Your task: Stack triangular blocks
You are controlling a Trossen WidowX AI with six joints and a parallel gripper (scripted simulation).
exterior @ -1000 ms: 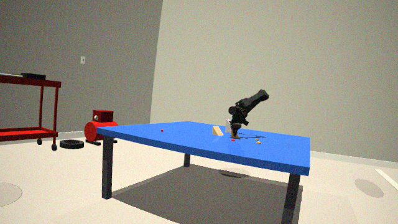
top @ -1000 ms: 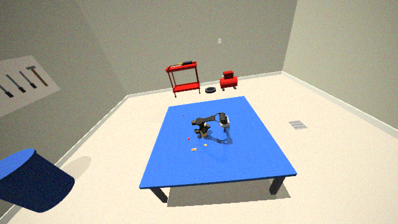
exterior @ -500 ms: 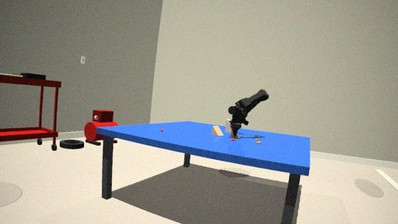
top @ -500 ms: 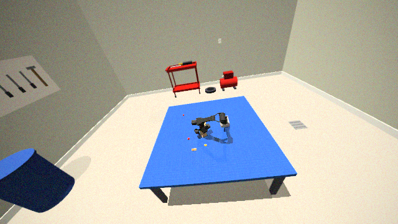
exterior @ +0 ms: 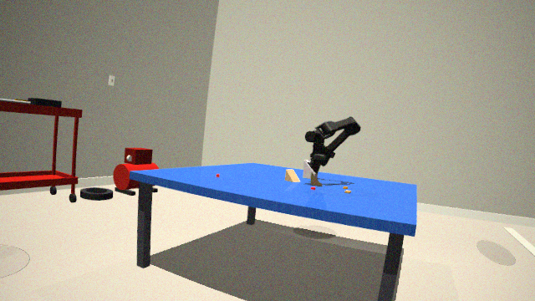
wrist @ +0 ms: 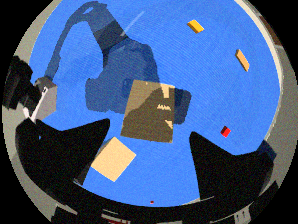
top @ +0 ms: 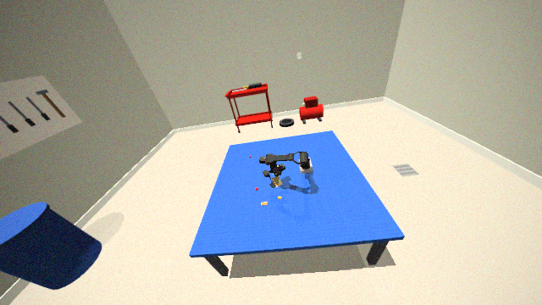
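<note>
Now: the triangular block 50 mm below my gripper tip. Round my gripper tip: tan piece 90 mm ahead, 210 mm to the left, 60 mm below; orange bit 30 mm behind, 170 mm to the left, 60 mm below.
</note>
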